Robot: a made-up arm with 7 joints. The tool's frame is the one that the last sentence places.
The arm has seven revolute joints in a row. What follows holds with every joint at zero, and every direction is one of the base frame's.
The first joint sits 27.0 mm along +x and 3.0 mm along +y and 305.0 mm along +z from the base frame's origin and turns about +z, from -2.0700 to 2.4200 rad.
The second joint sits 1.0 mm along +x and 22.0 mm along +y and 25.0 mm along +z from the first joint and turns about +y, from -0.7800 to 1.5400 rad.
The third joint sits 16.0 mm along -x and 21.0 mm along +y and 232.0 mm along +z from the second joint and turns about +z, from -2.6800 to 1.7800 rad.
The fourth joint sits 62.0 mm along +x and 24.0 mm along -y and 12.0 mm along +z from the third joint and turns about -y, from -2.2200 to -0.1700 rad.
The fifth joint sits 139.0 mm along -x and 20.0 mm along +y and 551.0 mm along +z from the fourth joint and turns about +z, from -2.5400 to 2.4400 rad.
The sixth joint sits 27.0 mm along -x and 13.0 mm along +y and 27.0 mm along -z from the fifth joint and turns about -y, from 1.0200 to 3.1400 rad.
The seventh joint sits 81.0 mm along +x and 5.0 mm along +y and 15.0 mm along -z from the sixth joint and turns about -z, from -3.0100 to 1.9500 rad.
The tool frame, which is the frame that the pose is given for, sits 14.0 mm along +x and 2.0 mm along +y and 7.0 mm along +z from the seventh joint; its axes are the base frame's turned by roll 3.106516, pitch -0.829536 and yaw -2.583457 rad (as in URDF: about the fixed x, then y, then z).
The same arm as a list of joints. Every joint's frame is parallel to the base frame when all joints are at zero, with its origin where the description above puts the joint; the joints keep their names.
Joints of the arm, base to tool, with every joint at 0 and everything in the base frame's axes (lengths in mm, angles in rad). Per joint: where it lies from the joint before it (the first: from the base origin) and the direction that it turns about. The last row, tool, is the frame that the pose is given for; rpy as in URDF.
joint 1: xyz 27 3 305 axis 0 0 1
joint 2: xyz 1 22 25 axis 0 1 0
joint 3: xyz -16 21 232 axis 0 0 1
joint 4: xyz 62 -24 12 axis 0 -1 0
joint 5: xyz -139 20 551 axis 0 0 1
joint 6: xyz -27 13 -27 axis 0 -1 0
joint 7: xyz 81 5 -15 axis 0 0 -1
tool: xyz 14 2 7 rpy 3.1065 -0.8295 -2.5835
Joint limits (rad, base to tool): -2.07..2.42 -0.78..1.54 -2.68..1.78 -2.22..-0.17 -2.54..2.44 1.02..3.14 -3.01..1.95

